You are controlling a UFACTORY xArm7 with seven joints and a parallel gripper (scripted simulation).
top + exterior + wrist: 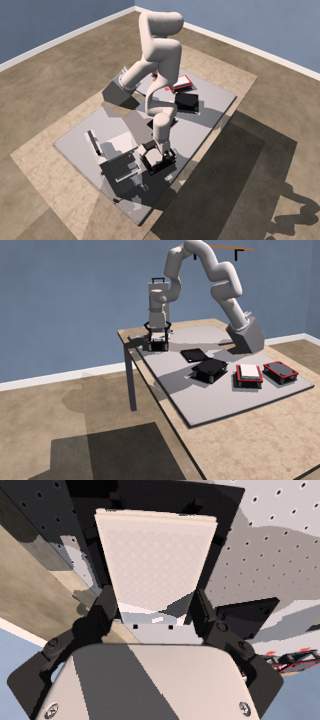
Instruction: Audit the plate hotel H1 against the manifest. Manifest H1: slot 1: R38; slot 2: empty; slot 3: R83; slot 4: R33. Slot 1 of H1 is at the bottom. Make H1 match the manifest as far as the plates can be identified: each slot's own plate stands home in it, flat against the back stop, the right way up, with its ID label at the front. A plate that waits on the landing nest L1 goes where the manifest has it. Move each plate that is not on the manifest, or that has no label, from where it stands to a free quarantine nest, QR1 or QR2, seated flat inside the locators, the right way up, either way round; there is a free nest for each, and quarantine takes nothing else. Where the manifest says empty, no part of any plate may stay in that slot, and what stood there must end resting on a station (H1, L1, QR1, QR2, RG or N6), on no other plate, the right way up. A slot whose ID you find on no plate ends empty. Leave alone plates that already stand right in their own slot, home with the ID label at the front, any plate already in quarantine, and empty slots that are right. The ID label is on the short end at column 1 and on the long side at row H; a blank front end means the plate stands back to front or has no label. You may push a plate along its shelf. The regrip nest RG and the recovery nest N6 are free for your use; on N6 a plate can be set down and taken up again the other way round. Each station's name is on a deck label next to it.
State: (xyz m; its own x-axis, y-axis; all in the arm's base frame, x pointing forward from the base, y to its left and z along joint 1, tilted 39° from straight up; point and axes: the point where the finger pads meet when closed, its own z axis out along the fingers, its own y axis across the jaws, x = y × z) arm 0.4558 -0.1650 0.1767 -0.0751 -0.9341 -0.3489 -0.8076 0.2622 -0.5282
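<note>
Now: hand 9 cm to the right of the RG deck label, 8 cm above it and 1 cm short of it. Also, from my hand: plate hotel H1 (28 cm to the right, 11 cm above, 3 cm behind); then pale plate (20 cm to the right, 2 cm behind, 2 cm above); then H1 deck label (16 cm to the right, 8 cm below, 8 cm ahead).
</note>
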